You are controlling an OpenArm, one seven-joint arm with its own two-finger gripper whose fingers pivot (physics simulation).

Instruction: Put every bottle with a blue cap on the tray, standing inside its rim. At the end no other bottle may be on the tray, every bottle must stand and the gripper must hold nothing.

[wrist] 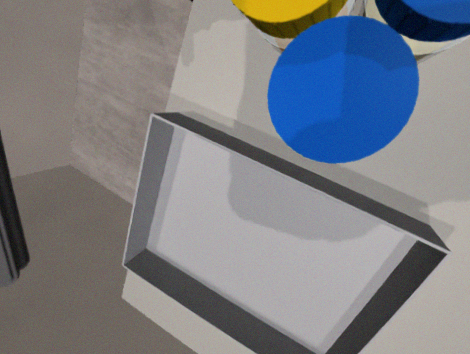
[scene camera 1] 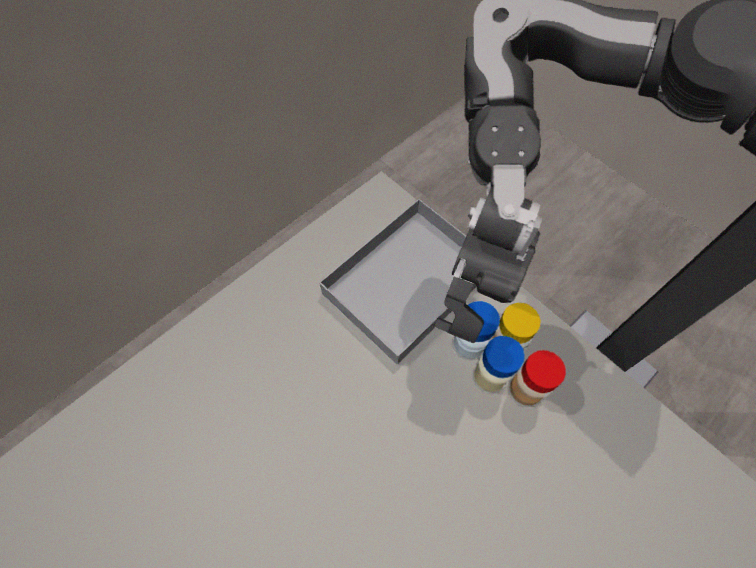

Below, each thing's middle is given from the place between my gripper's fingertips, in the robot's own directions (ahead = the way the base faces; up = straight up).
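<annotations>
From my hand: grey tray (scene camera 1: 393, 288), 12 cm to the right, 15 cm below; red-capped bottle (scene camera 1: 543, 371), 14 cm to the left, 1 cm behind, 12 cm below; yellow-capped bottle (scene camera 1: 520, 321), 7 cm to the left, 4 cm behind, 12 cm below. My hand 12 cm above the blue-capped bottle (scene camera 1: 466, 350), 3 cm to the right of it.
</annotations>
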